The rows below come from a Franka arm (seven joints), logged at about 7 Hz.
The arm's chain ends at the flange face. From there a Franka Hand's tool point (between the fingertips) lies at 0.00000 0.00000 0.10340 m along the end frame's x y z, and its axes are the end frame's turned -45 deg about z.
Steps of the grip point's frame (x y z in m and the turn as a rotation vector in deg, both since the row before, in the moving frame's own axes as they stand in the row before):
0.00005, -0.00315, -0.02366, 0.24, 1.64, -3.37
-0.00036, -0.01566, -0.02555, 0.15, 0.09, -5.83
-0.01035, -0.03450, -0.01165, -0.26, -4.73, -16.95
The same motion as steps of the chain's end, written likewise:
-0.00391, 0.00019, -0.02362, 1.33, 0.99, -3.37
-0.01124, -0.01052, -0.02555, 0.17, -0.04, -5.83
-0.02703, -0.02418, -0.01130, -3.53, -3.16, -16.95

